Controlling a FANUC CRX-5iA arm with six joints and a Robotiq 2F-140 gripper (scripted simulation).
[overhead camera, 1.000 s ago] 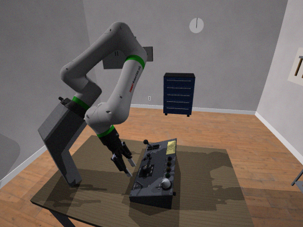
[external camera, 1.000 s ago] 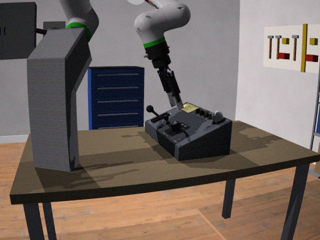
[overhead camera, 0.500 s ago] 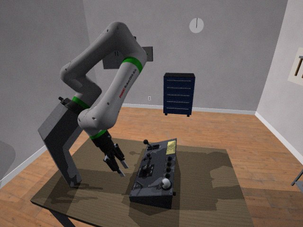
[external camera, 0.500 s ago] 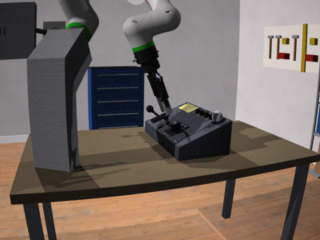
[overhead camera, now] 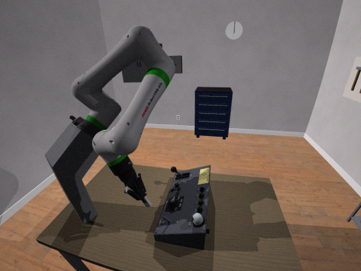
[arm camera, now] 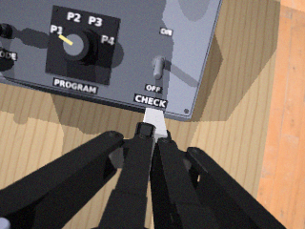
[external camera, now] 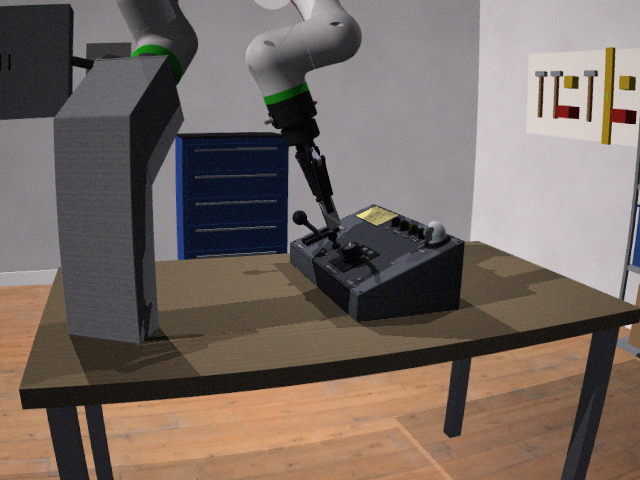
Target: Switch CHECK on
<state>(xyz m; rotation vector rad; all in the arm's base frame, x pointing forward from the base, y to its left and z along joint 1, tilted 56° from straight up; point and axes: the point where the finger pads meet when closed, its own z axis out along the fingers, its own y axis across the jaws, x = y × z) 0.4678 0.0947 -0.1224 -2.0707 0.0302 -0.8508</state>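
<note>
Right now the check toggle is 100 mm ahead of my hand, 30 mm to the left of it and 120 mm below it. The rest, counted from my hand: ball-topped lever: 30 mm behind, 370 mm to the left, 110 mm below; program knob: 70 mm ahead, 160 mm to the left, 120 mm below.
</note>
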